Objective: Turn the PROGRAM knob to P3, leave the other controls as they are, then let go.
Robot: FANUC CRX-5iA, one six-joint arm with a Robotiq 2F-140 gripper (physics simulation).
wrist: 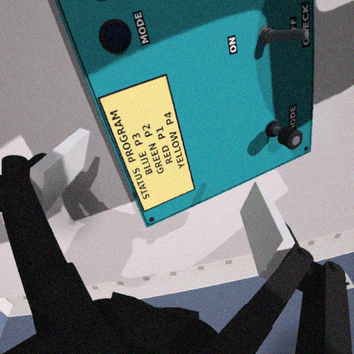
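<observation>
The teal control panel point(220, 125) fills the upper middle and right of the wrist view. The PROGRAM knob does not show. A yellow card point(150, 142) on the panel reads STATUS PROGRAM: BLUE P3, GREEN P2, RED P1, YELLOW P4. My gripper point(169, 173) is open and empty, its pads wide apart on either side of the panel's lower corner, with the card showing between them. I cannot tell its height over the panel.
A dark round part point(115, 36) is beside a MODE label. A grey lever point(285, 34) stands near ON and partly covered labels. A black stalk with a round end point(291, 138) stands near the right corner, partly covering another label. A pale, dotted strip edge point(215, 270) runs below.
</observation>
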